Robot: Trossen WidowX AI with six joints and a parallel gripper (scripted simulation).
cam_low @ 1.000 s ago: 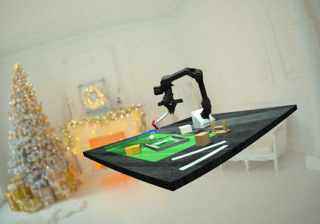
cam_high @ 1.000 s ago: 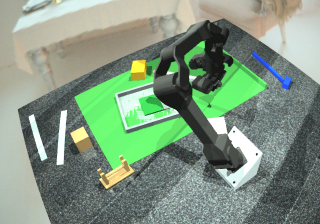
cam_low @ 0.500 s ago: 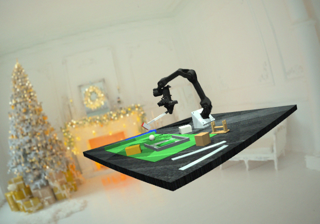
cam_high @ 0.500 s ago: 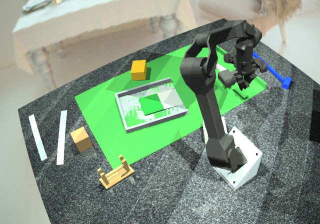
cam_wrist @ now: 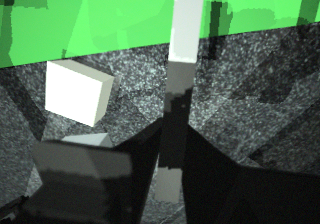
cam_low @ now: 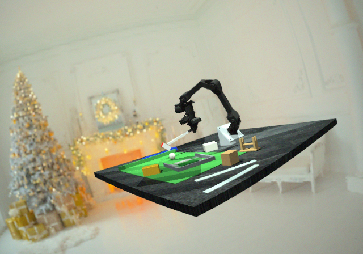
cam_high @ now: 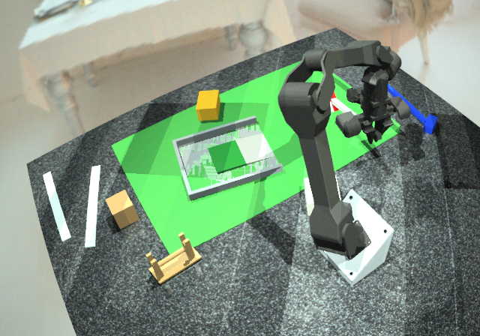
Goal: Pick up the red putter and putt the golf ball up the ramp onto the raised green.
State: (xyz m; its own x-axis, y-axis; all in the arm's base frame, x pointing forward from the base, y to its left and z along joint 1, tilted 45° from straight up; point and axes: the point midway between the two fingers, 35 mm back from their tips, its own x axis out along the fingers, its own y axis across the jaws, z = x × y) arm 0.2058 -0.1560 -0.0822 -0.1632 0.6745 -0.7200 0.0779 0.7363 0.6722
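Now: the white cube 10 mm behind my gripper tip, 150 mm to the left of it and 100 mm below it. Round my gripper tip: white golf ball 230 mm ahead, 50 mm to the left, 100 mm below; blue putter 180 mm ahead, 290 mm to the right, 110 mm below; red putter 120 mm ahead.
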